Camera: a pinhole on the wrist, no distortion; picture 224 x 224 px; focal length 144.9 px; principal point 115.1 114.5 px. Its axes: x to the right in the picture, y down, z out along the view. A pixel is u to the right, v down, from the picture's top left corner.
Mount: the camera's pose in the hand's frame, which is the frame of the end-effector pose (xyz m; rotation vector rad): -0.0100 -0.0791 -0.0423 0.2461 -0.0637 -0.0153
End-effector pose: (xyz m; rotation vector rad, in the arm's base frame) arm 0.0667 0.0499 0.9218 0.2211 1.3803 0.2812
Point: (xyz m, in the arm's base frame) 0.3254 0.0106 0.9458
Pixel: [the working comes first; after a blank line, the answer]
In the camera's frame: 0.0352 0.1048 0.2821

133.2 168.3
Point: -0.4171 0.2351 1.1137
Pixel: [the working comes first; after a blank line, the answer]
In the camera's frame: -0.2206 0.2385 -0.4572

behind the camera
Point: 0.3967 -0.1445 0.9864
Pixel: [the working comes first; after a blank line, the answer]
In the camera's frame: -0.0331 -0.0117 0.3941

102.9 110.2
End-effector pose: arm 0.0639 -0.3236 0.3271 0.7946 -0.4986 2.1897
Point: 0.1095 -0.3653 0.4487
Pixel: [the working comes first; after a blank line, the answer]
In the camera's frame: 0.0552 0.1000 0.1494

168.7 211.5
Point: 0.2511 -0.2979 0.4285
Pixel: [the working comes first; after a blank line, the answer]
In the camera's frame: 0.0043 -0.0439 0.1908

118.4 81.2
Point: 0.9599 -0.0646 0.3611
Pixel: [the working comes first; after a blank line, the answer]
In the camera's frame: -0.2777 -0.6817 0.4648

outside the picture
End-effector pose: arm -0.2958 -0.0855 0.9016 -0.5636 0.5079 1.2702
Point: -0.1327 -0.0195 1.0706
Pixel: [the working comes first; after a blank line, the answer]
In the camera's frame: 0.0024 -0.0291 0.2354

116.6 96.6
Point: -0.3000 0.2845 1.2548
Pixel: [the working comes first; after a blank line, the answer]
In the camera's frame: 0.0865 0.2483 0.5006

140.1 186.4
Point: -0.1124 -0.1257 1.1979
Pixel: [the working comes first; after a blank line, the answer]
In the camera's frame: -0.1492 -0.0765 0.2870

39.8 75.9
